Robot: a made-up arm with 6 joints.
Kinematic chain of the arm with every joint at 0, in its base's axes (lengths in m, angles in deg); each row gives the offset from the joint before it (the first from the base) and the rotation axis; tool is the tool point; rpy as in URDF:
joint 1: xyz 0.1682 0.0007 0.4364 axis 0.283 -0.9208 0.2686
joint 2: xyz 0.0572 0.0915 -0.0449 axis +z
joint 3: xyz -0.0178 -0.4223 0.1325 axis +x
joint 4: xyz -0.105 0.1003 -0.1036 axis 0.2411 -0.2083 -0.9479
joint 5: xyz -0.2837 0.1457 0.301 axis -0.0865 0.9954 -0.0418
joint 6: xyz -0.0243 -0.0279 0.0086 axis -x
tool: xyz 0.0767 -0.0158 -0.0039 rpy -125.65 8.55 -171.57
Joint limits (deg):
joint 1: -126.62..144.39
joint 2: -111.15..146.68
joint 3: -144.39..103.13
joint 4: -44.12..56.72
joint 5: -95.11..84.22
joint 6: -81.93..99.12
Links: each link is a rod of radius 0.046 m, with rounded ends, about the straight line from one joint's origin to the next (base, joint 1, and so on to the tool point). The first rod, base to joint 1, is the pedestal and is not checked.
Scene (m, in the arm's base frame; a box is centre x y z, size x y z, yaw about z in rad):
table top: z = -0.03
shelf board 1: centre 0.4 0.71 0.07 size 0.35 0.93 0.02 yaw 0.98
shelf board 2: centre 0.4 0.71 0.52 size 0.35 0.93 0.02 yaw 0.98
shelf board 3: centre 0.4 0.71 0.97 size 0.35 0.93 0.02 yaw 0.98
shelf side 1: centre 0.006 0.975 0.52 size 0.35 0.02 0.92 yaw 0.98
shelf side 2: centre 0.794 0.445 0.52 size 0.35 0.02 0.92 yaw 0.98
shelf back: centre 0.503 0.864 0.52 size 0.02 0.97 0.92 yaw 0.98
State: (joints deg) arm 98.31 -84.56 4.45 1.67 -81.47 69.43
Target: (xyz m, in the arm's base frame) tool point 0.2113 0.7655 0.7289
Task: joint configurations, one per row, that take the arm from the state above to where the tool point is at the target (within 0.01 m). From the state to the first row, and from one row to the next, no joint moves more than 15 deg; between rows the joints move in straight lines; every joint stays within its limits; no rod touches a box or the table.
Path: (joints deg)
1: 84.65 -87.22 8.73 -1.09 -82.83 69.55
2: 70.98 -89.88 13.01 -3.85 -84.20 69.66
3: 57.32 -92.54 17.28 -6.61 -85.56 69.78
4: 43.66 -95.20 21.56 -9.37 -86.93 69.90
5: 29.99 -97.86 25.84 -12.13 -88.29 70.02
6: 16.33 -100.51 30.12 -14.89 -89.65 70.13
7: 2.67 -103.17 34.40 -17.65 -91.02 70.25
8: -11.00 -105.83 38.67 -20.41 -92.38 70.37
9: -24.66 -108.49 42.95 -23.17 -93.75 70.49
10: -38.32 -111.15 47.23 -25.93 -95.11 70.60

